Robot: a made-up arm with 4 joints.
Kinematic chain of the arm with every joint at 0, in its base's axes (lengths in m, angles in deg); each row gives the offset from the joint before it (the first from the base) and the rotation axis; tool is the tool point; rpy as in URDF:
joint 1: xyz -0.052 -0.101 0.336 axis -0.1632 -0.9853 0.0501
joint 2: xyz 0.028 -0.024 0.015 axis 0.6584 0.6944 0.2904
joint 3: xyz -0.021 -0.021 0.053 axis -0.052 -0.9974 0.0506
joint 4: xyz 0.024 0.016 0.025 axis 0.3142 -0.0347 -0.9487
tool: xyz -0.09 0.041 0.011 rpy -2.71 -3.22 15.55
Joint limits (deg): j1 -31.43..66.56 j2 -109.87..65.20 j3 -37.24..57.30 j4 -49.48..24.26
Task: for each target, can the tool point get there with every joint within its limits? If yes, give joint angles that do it. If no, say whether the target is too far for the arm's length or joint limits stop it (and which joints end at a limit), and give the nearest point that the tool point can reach.
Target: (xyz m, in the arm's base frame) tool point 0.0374 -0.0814 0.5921
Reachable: no: too far | nearest point -0.0047 -0.1175 0.4860 | short by 0.120 m
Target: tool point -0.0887 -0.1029 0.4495
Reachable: yes | joints -3.03 22.26 23.54 13.19
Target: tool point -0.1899 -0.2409 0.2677
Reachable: no: joint limits stop it (at a limit: joint 1, joint 4) | nearest point -0.1507 -0.1729 0.3210 | short by 0.095 m
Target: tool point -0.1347 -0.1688 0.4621
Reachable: yes | joints 47.92 42.46 -27.99 -18.82
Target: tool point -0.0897 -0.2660 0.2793
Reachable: no: joint limits stop it (at a limit: joint 1, joint 3, joint 4) | nearest point -0.1108 -0.1978 0.3411 | short by 0.094 m
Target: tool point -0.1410 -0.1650 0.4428
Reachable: yes | joints 42.95 43.37 -5.59 -13.90
